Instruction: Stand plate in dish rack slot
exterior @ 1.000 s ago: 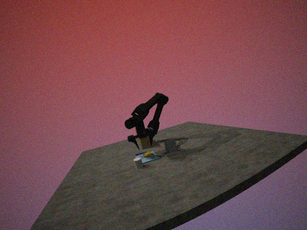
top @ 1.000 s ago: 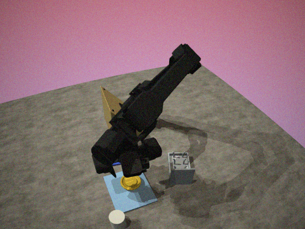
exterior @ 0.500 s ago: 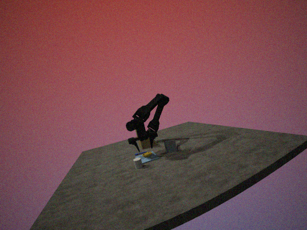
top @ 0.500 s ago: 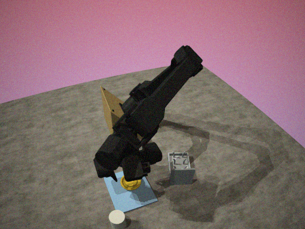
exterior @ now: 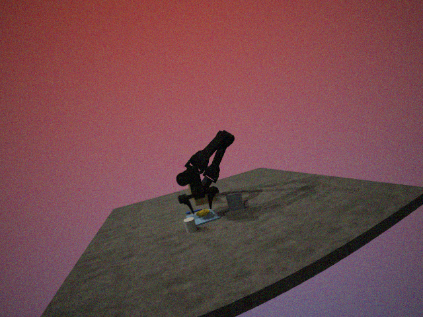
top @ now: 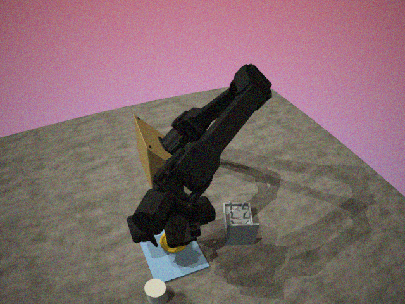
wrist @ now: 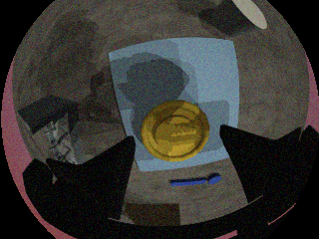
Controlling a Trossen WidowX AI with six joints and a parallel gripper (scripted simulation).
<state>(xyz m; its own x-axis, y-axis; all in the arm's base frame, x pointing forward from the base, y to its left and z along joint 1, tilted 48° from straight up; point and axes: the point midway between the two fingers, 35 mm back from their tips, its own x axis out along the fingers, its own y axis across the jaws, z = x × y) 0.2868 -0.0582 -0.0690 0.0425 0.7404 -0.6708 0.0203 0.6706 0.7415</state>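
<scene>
Right now the yellow plate is 10 mm below my gripper tip. Round my gripper tip: cream cup: 120 mm ahead, 80 mm to the right; then blue spoon: 110 mm behind, 30 mm to the right, 20 mm below; then light blue mat: 20 mm below, 10 mm to the right, 10 mm ahead.
</scene>
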